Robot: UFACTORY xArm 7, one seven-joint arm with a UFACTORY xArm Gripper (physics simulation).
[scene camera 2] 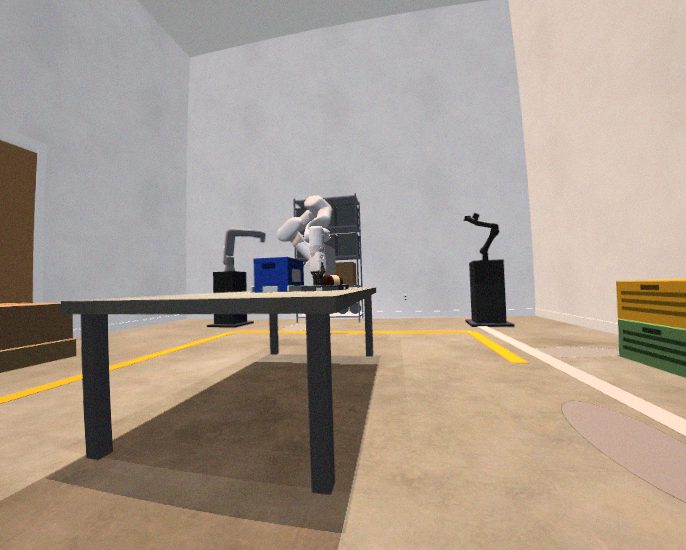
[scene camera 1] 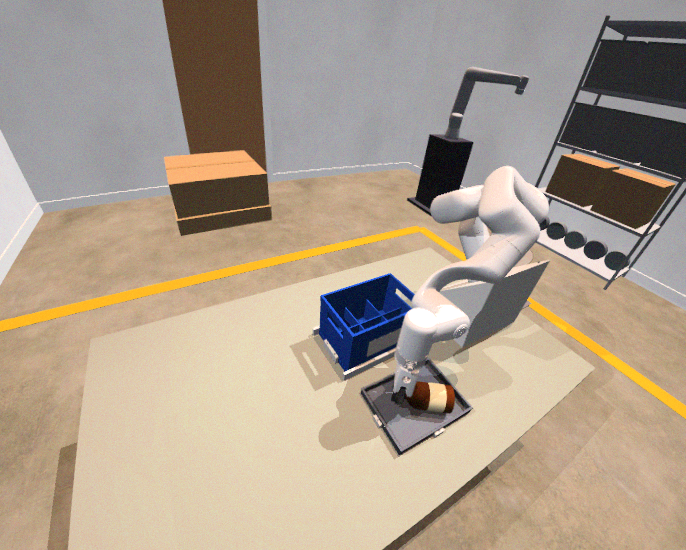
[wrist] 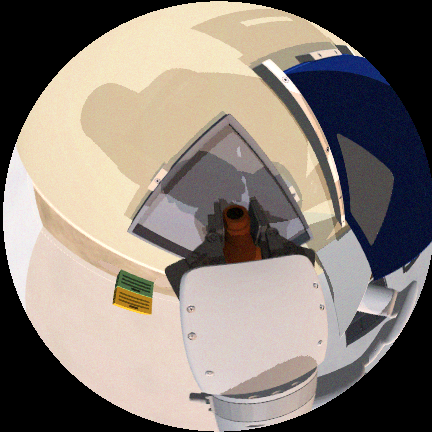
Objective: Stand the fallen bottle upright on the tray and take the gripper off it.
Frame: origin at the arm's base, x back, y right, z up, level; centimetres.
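Seen in the pictures: gripper, fingertip midpoint: [scene camera 2: 318, 285] [scene camera 1: 397, 395] [wrist: 234, 210]; arm's base at its link origin: [wrist: 356, 295].
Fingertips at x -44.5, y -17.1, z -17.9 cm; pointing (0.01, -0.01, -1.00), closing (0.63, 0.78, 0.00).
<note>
Offsets run from my fingertips to a thing's top centre. Level surfaces: height alone.
The brown bottle @[dy -3.6, dx +5.6, dz +5.2 cm] [scene camera 1: 423, 395] [scene camera 2: 334, 280] [wrist: 241, 247] with a cream label lies on its side on the dark grey tray [scene camera 1: 400, 432] [wrist: 220, 160], with its neck towards the gripper and its base near the tray's right side in scene camera 1. My gripper [scene camera 1: 400, 395] [scene camera 2: 318, 279] [wrist: 234, 210] points down over the tray and is shut on the bottle's neck. In the wrist view the black fingers stand on both sides of the neck, and the open mouth shows between them. The gripper's housing hides the bottle's body there.
A blue divided crate @[dy +23.3, dx +3.4, dz +14.8 cm] [scene camera 1: 334, 342] [scene camera 2: 263, 276] [wrist: 400, 115] stands in a light bracket beside the tray on the table @[dz -2.7 cm] [scene camera 1: 188, 435]. A grey upright panel [scene camera 1: 498, 309] stands behind the tray, near the arm's base.
</note>
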